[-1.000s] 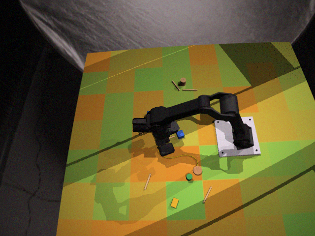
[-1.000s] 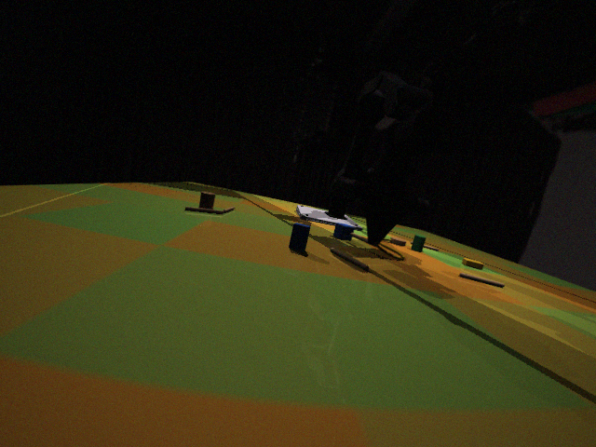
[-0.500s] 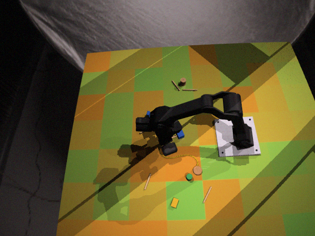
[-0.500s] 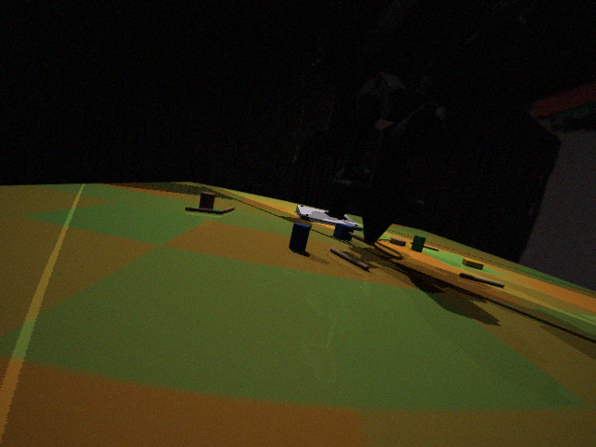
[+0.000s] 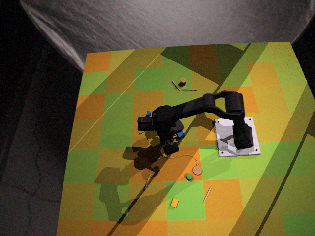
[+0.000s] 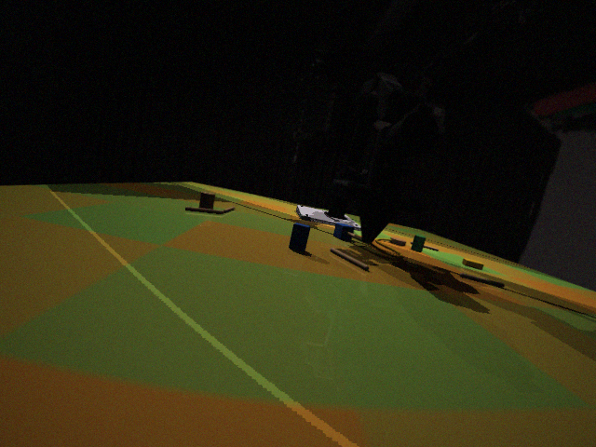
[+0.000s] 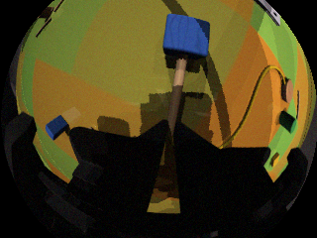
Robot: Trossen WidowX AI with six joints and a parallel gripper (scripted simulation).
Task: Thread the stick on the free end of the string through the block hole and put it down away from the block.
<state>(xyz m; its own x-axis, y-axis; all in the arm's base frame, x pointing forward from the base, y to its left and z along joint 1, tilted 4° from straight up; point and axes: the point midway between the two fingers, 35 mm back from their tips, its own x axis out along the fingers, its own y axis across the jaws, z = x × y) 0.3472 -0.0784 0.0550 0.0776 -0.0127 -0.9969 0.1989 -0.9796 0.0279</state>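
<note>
My gripper tip is now 8 cm to the left of the loose stick, 7 cm short of it and 1 cm above it. Also, from my gripper tip: round wooden button: 17 cm to the left, 12 cm behind, 1 cm below; then thin wooden stick: 1 cm behind; then green cylinder: 19 cm to the left, 7 cm behind.
</note>
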